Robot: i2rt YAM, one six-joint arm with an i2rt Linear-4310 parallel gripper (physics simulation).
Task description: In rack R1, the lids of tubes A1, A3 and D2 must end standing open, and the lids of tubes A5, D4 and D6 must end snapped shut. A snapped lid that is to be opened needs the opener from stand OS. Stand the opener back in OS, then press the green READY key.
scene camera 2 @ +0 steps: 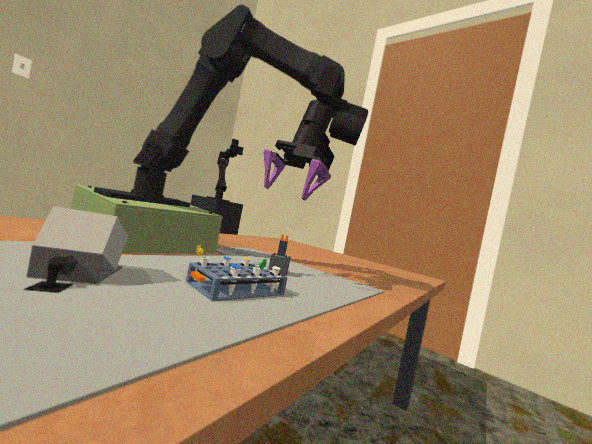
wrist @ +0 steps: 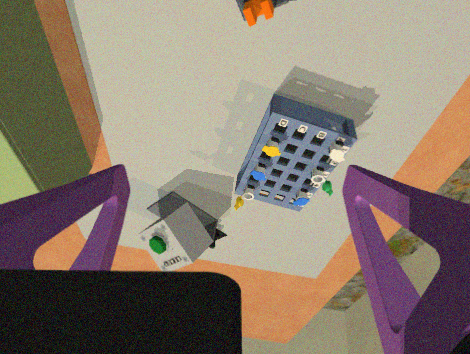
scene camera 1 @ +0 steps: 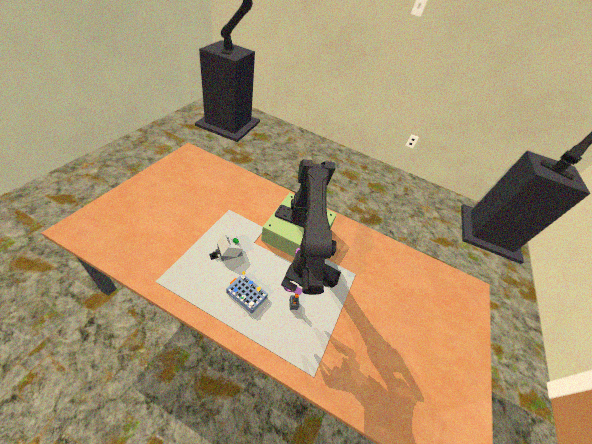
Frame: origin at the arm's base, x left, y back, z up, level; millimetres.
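Seen in the pictures: gripper, fingertip midpoint: point(scene camera 2: 283, 193) point(wrist: 236, 177) point(scene camera 1: 291, 277); arm's base, link origin: point(scene camera 2: 146, 200) point(scene camera 1: 298, 218).
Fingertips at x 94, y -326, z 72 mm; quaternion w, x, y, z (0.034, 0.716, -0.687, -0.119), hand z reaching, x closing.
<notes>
Pixels of each thing's top centre, then the offset from my fingertips to it. "spot": a spot on its surface instead. Level surfaces: height alone.
- blue rack, top centre: point(wrist: 286, 192) point(scene camera 2: 241, 252) point(scene camera 1: 246, 286) dz -114, dx -142, dy -42 mm
- white lid, top centre: point(wrist: 336, 155) dz -130, dx -99, dy -83 mm
- green lid, top centre: point(wrist: 327, 193) point(scene camera 2: 263, 258) dz -114, dx -137, dy -82 mm
- dark yellow lid, top centre: point(wrist: 239, 205) point(scene camera 2: 201, 248) dz -118, dx -181, dy +5 mm
- orange-tipped opener, top centre: point(wrist: 258, 13) point(scene camera 2: 285, 235) point(scene camera 1: 297, 294) dz -87, dx +36, dy +0 mm
- grey box, surface spot: point(wrist: 189, 232) point(scene camera 1: 232, 251) spot: dz -126, dx -268, dy +73 mm
- mat, surface height: dz -172 mm
- small black object, surface spot: point(scene camera 2: 52, 275) point(wrist: 215, 241) point(scene camera 1: 212, 254) spot: dz -158, dx -340, dy +44 mm
- orange piece, surface spot: point(scene camera 2: 198, 276) spot: dz -149, dx -209, dy -33 mm
My gripper point(scene camera 2: 286, 194) point(wrist: 236, 177) is open and empty, high above the mat. The blue rack point(scene camera 1: 247, 294) point(scene camera 2: 215, 292) point(wrist: 314, 107) stands on the mat. In the wrist view a yellow lid point(wrist: 271, 151), a blue lid point(wrist: 258, 175), a white lid point(wrist: 337, 156) and another blue lid point(wrist: 300, 202) lie over their tubes. A green lid point(wrist: 327, 188) point(scene camera 2: 263, 264) and a dark yellow lid point(wrist: 239, 202) point(scene camera 2: 200, 250) stand open beside their tube mouths. The orange-tipped opener point(scene camera 1: 296, 297) point(scene camera 2: 284, 239) point(wrist: 258, 11) stands in its dark stand point(scene camera 1: 294, 304) point(scene camera 2: 280, 264). The green key point(scene camera 1: 235, 241) point(wrist: 157, 244) is on the grey box.
The grey box point(scene camera 1: 229, 250) point(scene camera 2: 80, 230) point(wrist: 189, 232) stands on the mat point(scene camera 1: 200, 275) point(scene camera 2: 125, 340) point(wrist: 165, 90), with a small black object point(scene camera 1: 214, 255) point(scene camera 2: 52, 275) point(wrist: 218, 235) beside it. The green arm base point(scene camera 1: 280, 239) point(scene camera 2: 165, 227) stands behind the mat. An orange piece point(scene camera 2: 198, 276) is at the rack's left end.
</notes>
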